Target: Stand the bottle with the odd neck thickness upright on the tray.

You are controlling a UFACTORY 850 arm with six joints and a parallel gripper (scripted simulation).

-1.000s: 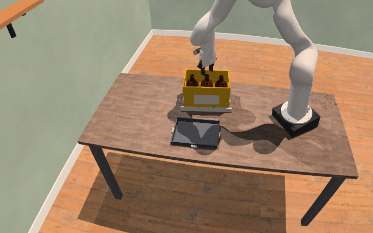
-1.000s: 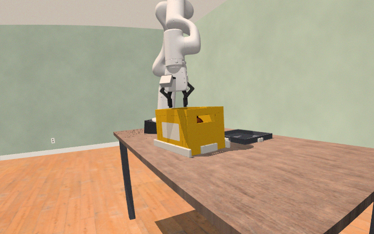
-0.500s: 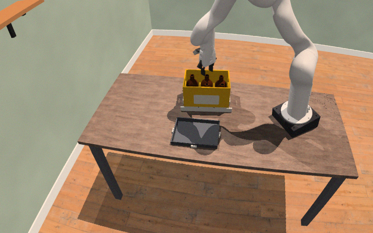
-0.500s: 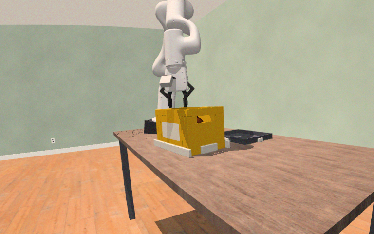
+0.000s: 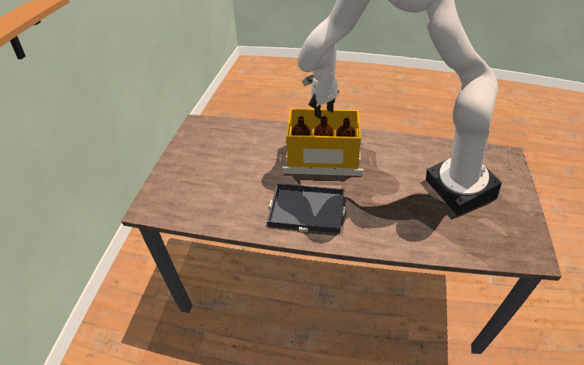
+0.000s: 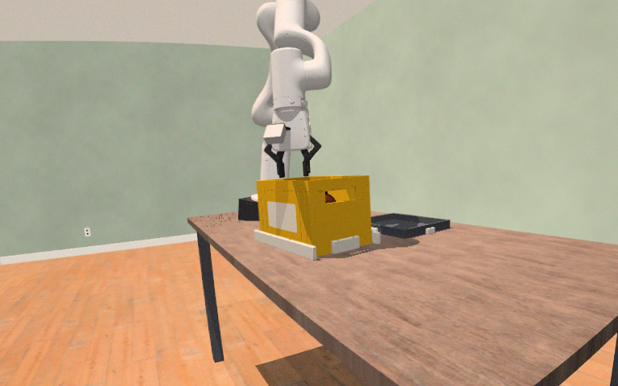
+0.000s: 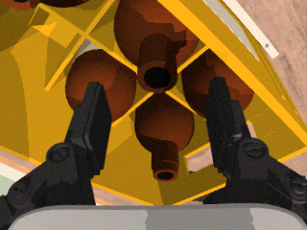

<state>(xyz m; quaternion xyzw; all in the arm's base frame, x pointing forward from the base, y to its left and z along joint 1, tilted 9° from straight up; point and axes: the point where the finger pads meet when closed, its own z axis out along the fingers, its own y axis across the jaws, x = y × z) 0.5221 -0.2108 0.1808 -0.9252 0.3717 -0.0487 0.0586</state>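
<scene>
The yellow crate is 50 mm to the left of my hand and 120 mm below it. The rest, counted from my hand: dark tray: 40 mm ahead, 340 mm to the left, 190 mm below.
</scene>
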